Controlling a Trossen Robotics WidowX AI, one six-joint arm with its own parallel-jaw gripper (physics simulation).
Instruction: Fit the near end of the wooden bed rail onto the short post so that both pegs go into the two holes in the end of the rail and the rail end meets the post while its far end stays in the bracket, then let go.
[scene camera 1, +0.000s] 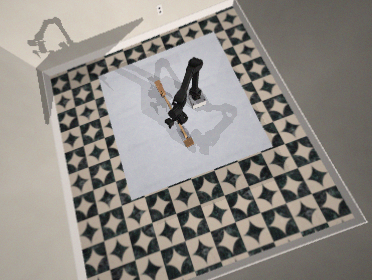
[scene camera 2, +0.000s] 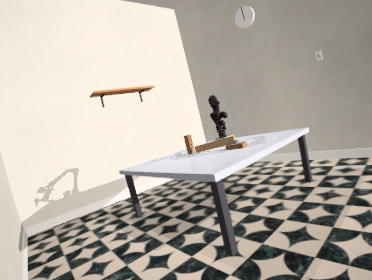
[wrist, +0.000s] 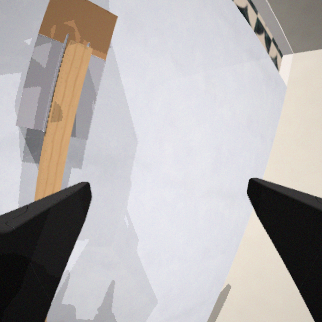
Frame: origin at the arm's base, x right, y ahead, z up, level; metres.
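Seen in the pictures: gripper, fingertip midpoint: (scene camera 1: 174, 126) (scene camera 2: 219, 127) (wrist: 170, 187); arm's base, link origin: (scene camera 1: 196, 96) (scene camera 2: 223, 137).
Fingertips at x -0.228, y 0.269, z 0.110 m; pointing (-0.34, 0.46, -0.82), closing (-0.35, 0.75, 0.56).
Offsets run from my fingertips to a thing's middle. "spot": to the spot under its first point. Level surfaces: height alone.
The wooden rail @(dz -0.138, dx +0.133, dy -0.030 m) (scene camera 1: 168, 103) (scene camera 2: 215, 144) (wrist: 62, 115) slants across the table. Its far end lies between the grey side plates of the bracket @(spot: dz -0.152, dx -0.049, dy -0.082 m) (wrist: 37, 82), beside a low brown block @(dz -0.172, dx -0.084, dy -0.061 m) (scene camera 1: 188, 143) (scene camera 2: 237, 146) (wrist: 82, 22). The short post @(spot: dz -0.012, dx +0.394, dy +0.012 m) (scene camera 1: 158, 85) (scene camera 2: 188, 144) stands upright at the rail's other end; whether they touch, and how the pegs and holes sit, cannot be told. My gripper (scene camera 1: 176, 121) (scene camera 2: 218, 118) (wrist: 170, 187) is open and empty, above the table near the rail. In the wrist view its left finger overlaps the rail.
The white table @(dz -0.190 m) (scene camera 1: 150, 170) (scene camera 2: 175, 167) (wrist: 200, 125) carries the arm's base (scene camera 1: 199, 103). Shadows of the arm fall across the table and rail. A wooden wall shelf (scene camera 2: 122, 91) and a round clock (scene camera 2: 245, 17) hang on the walls.
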